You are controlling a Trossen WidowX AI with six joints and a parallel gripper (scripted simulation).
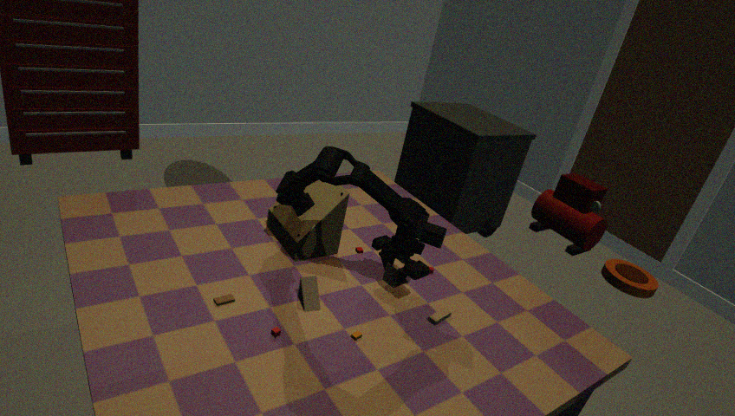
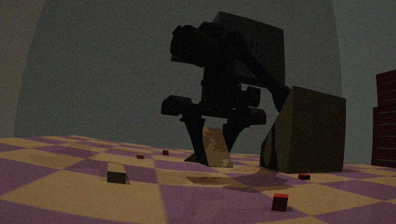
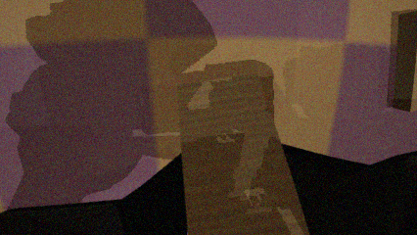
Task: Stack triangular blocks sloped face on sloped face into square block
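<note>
My gripper tip is 10 mm to the left of the triangular block and 10 mm below it. From my gripper tip the other things lie so: orange cube (190 mm to the right, 150 mm ahead, 30 mm below).
</note>
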